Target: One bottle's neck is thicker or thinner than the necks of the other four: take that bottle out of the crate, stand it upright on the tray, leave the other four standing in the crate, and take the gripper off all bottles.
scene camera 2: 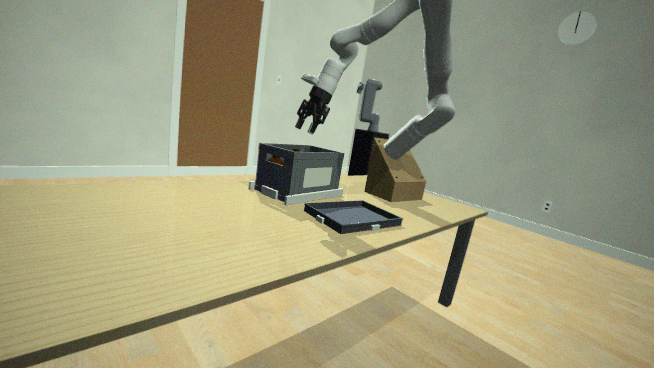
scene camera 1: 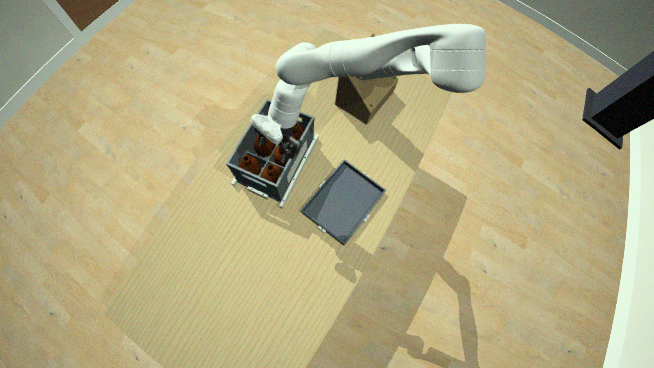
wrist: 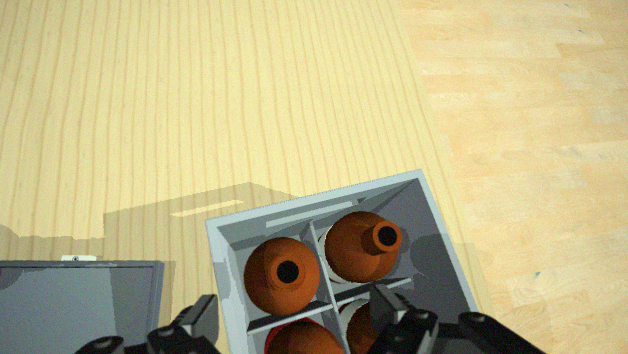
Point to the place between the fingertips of my gripper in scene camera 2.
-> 303, 130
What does my gripper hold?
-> Nothing.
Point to a grey tray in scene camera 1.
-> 342, 202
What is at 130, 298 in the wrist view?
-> A grey tray.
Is my gripper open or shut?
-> Open.
